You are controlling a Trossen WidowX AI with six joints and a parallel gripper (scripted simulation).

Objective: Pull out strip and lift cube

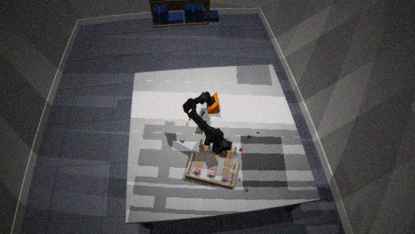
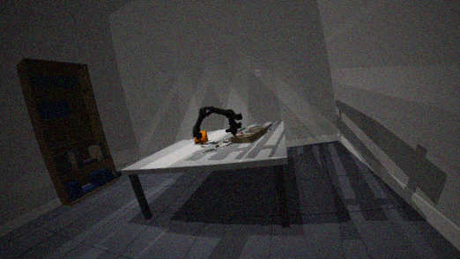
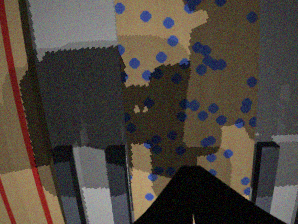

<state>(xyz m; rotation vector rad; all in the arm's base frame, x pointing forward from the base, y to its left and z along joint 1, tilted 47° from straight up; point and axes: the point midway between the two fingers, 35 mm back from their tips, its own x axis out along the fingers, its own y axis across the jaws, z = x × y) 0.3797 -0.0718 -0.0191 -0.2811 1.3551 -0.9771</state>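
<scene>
Now: the strip 8 cm ahead of my gripper tip and 4 cm to the right of it.
</scene>
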